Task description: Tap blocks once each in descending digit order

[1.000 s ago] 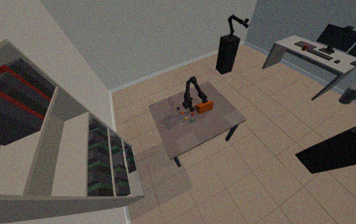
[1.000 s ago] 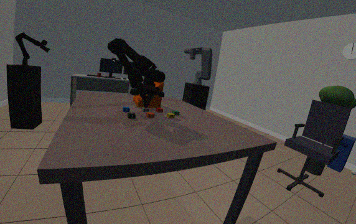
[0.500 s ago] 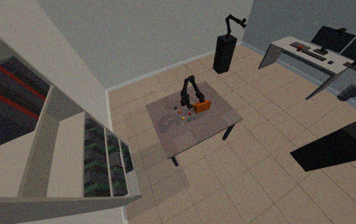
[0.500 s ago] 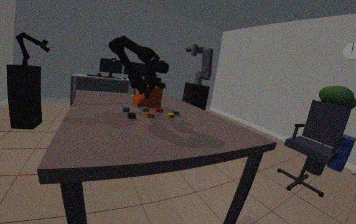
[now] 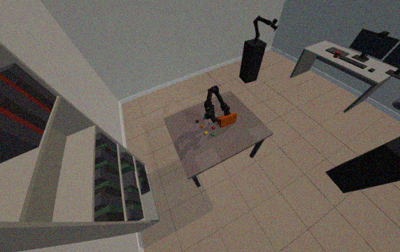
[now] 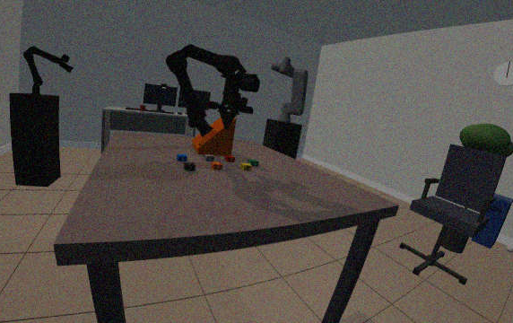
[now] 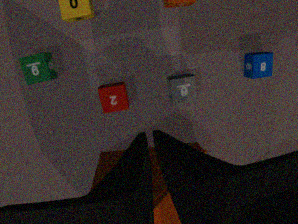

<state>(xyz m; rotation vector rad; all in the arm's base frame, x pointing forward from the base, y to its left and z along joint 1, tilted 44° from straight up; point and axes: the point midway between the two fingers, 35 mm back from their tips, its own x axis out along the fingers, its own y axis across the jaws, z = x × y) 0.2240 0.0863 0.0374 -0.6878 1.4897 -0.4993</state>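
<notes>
The red block is 30 mm to the left of my gripper tip and 120 mm below it. The rest, counted from my gripper tip: grey block (50 mm to the right, 120 mm below); then yellow block (100 mm ahead, 70 mm to the left, 120 mm below); then green block (40 mm ahead, 120 mm to the left, 120 mm below).
</notes>
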